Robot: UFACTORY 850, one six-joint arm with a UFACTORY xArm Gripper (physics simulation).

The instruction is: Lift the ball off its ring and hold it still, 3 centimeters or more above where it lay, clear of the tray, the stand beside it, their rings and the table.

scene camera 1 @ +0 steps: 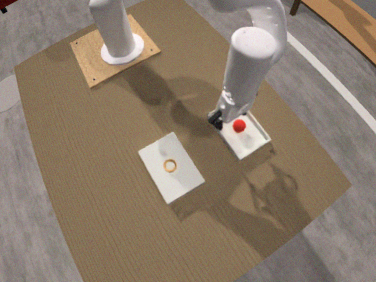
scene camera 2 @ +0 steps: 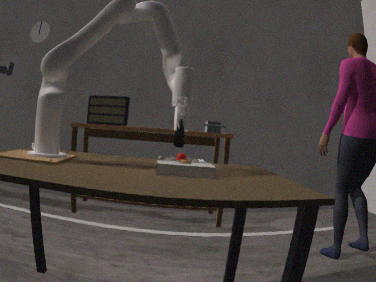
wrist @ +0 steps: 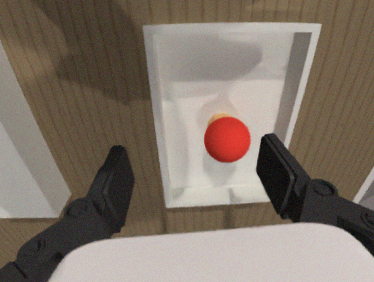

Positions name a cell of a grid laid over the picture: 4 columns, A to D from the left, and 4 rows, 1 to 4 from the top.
In view: the gripper (scene camera 1: C2), a red ball (wrist: C2), a white stand (scene camera 1: B3) and a white tray (scene camera 1: C3).
The gripper shows as well in the wrist view (wrist: C3). The white tray also shows in the wrist view (wrist: C2).
